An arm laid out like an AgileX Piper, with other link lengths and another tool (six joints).
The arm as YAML. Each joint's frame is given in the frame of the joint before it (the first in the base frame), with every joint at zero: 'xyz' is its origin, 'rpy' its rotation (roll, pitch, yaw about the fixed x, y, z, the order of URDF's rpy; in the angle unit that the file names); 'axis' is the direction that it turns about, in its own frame. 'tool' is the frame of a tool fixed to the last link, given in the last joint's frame.
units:
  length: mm
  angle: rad
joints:
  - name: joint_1
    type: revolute
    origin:
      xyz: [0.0, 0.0, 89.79]
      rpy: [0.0, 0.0, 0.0]
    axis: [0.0, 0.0, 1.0]
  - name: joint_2
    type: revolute
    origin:
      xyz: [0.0, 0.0, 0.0]
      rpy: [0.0, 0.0, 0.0]
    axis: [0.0, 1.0, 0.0]
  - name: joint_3
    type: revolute
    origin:
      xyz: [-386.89, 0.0, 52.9]
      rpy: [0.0, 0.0, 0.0]
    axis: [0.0, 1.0, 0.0]
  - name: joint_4
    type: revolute
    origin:
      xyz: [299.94, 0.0, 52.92]
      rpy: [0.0, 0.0, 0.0]
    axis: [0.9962, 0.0, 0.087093]
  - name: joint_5
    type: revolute
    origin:
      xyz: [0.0, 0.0, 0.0]
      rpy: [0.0, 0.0, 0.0]
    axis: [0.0, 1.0, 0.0]
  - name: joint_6
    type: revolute
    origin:
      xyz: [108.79, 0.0, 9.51]
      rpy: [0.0, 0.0, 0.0]
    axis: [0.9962, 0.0, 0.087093]
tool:
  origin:
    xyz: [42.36, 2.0, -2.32]
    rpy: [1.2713, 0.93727, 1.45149]
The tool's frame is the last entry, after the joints.
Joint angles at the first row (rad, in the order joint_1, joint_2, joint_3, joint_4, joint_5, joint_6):
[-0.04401, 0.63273, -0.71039, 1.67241, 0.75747, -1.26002]
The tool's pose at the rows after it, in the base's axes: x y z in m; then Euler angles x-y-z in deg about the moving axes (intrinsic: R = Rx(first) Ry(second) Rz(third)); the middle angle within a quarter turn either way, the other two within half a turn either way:
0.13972, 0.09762, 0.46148, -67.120, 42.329, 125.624
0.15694, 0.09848, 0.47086, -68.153, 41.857, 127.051
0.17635, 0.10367, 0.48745, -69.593, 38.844, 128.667
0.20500, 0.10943, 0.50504, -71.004, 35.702, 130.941
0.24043, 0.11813, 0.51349, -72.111, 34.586, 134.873
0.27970, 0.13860, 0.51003, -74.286, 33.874, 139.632
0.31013, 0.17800, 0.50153, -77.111, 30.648, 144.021
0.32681, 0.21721, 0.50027, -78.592, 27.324, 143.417
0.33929, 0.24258, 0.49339, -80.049, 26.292, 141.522
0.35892, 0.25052, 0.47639, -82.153, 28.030, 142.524
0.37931, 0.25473, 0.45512, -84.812, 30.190, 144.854
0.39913, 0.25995, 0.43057, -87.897, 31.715, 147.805
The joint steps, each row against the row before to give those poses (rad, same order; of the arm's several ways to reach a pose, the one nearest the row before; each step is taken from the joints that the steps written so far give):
[-0.00015, 0.03965, -0.01454, -0.00001, -0.02664, 0.00003]
[0.00008, 0.05994, -0.04456, -0.00001, 0.01477, 0.00000]
[0.00009, 0.08082, -0.07418, 0.00001, 0.05743, -0.00002]
[0.00875, 0.10531, -0.09411, 0.00000, 0.05302, 0.00736]
[0.04737, 0.10692, -0.08048, 0.00140, -0.01499, 0.02589]
[0.09093, 0.11256, -0.06663, 0.00000, -0.06105, 0.01298]
[0.12516, 0.11182, -0.06706, 0.00001, -0.05480, -0.00118]
[0.10767, 0.08348, -0.07138, -0.00002, -0.05074, -0.04539]
[0.06427, 0.05557, -0.03687, 0.00481, -0.04969, -0.06581]
[0.01011, 0.04738, -0.00755, 0.00440, -0.03740, -0.02500]
[-0.00002, 0.04669, 0.00001, 0.00054, -0.03391, -0.00669]
[0.00001, 0.05197, -0.00002, -0.00004, -0.02447, -0.00356]

